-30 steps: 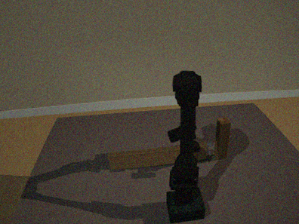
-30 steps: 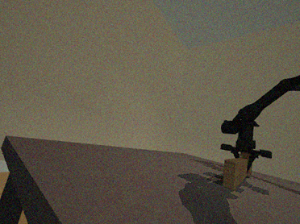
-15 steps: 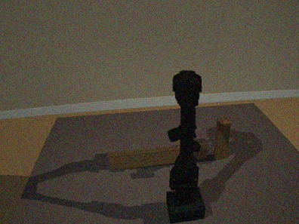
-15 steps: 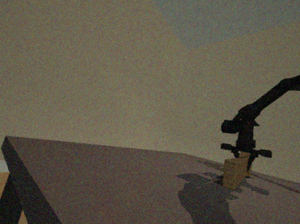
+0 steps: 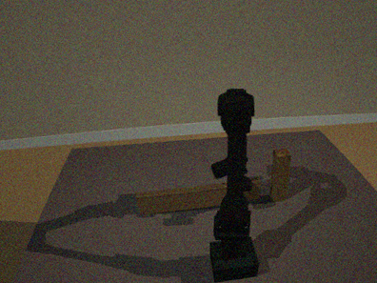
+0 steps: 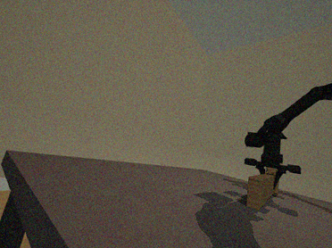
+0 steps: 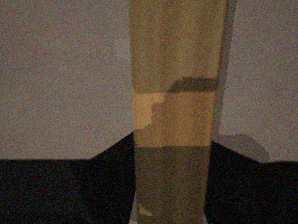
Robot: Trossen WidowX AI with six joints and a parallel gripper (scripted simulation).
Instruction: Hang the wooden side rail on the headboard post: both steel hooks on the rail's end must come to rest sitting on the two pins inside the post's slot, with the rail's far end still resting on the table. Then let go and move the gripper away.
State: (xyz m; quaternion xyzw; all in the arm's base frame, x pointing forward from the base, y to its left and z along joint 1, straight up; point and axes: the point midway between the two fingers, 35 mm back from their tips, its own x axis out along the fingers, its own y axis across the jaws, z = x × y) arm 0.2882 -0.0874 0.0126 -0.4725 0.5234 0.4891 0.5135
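The headboard post lies 1 cm behind my gripper tip, 15 cm to the right of it and 4 cm above it.
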